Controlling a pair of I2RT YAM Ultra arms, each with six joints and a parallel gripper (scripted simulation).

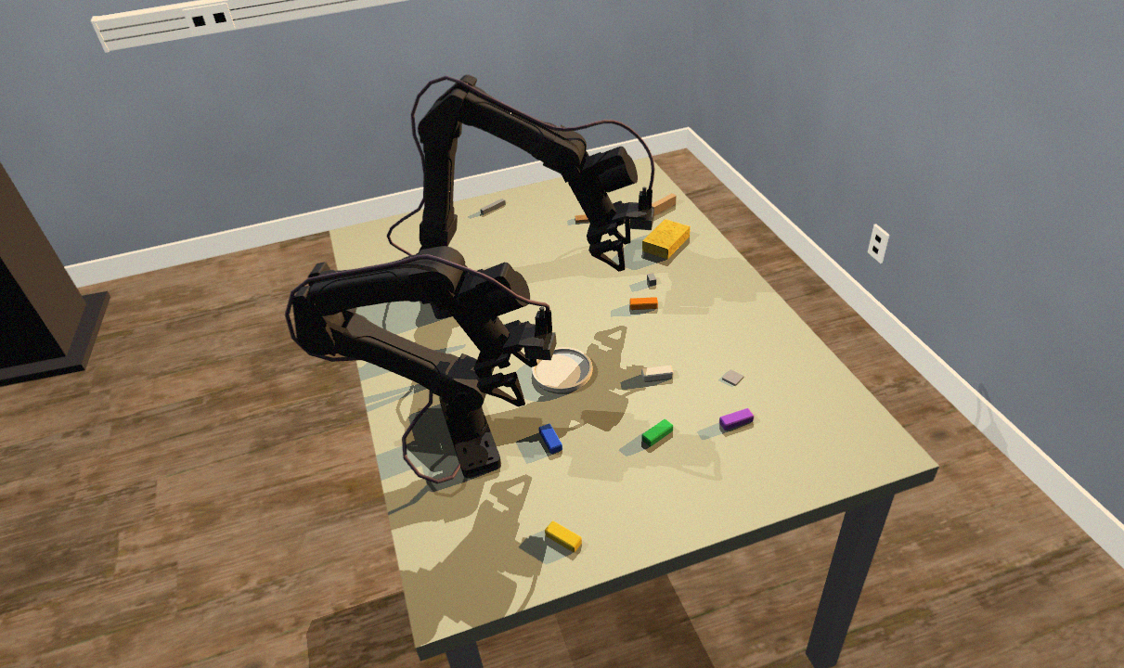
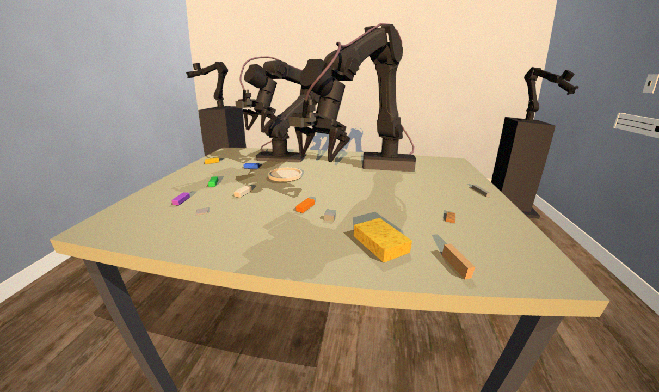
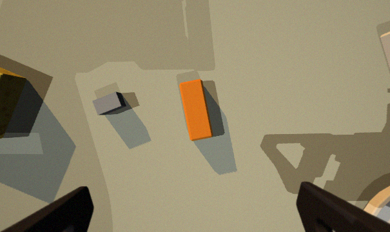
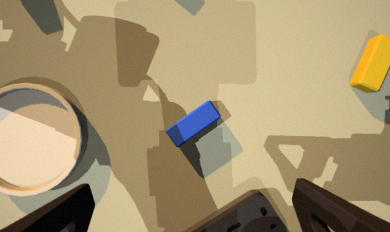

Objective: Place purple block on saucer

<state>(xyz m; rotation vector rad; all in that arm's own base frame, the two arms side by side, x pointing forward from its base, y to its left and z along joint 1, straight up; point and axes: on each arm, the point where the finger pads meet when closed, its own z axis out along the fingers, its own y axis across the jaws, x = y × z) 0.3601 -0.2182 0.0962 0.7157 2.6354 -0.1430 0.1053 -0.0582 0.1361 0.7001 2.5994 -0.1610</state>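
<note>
The purple block is 370 mm ahead of my right hand, 70 mm to the right of it and 140 mm below it. From my right hand the other things lie so: blue block (30 mm ahead, 10 mm to the right, 140 mm below); then white saucer (90 mm ahead, 160 mm to the left, 140 mm below); then yellow block (220 mm to the right, 140 mm below).
</note>
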